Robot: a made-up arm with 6 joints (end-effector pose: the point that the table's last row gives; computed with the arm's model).
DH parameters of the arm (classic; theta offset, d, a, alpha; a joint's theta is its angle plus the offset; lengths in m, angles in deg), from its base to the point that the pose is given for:
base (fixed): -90 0.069 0 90
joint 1: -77.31 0 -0.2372 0
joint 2: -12.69 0.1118 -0.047 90
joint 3: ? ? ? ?
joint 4: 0 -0.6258 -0.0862 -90
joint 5: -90 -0.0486 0.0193 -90
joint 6: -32.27 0 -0.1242 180
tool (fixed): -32.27 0.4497 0 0
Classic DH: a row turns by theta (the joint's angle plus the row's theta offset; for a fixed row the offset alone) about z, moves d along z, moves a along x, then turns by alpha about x.
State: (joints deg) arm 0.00 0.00 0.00 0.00 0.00 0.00
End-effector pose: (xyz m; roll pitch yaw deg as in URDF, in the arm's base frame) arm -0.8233 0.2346 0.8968 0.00 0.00 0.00
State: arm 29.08 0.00 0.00 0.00 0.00 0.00
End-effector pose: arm -0.8233 0.6074 0.6784 -29.08 0.00 0.00
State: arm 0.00 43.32 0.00 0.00 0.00 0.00
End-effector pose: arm -0.8233 0.5940 0.6091 -43.32 0.00 0.00
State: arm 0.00 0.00 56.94 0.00 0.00 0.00
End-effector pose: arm -0.0395 0.2346 1.2434 0.00 56.94 0.00
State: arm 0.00 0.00 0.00 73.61 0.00 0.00
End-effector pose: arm -0.8233 -0.1970 0.4019 73.61 0.00 0.00
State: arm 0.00 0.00 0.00 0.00 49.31 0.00
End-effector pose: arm -0.4525 0.2346 0.8053 0.00 49.31 0.00
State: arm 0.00 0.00 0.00 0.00 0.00 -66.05
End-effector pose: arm -0.7003 0.1780 0.8968 0.00 0.00 66.05
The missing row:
joint 3: 0 0.2974 -0.0135 90
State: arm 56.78 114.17 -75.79 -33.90 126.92 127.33
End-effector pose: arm 0.0134 -0.0622 0.3885 132.84 29.51 147.08
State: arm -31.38 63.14 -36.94 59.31 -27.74 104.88
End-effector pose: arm -0.9821 -0.2520 0.1541 56.72 31.12 -65.54
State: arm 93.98 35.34 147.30 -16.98 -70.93 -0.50
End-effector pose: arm 0.9003 0.4420 -0.4738 -104.40 -21.87 -76.79
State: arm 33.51 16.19 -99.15 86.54 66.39 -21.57
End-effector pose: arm 0.0402 0.0266 0.1456 1.42 27.40 114.68
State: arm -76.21 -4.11 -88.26 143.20 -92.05 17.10
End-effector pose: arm -0.1336 0.8615 0.3776 -98.98 20.03 0.32
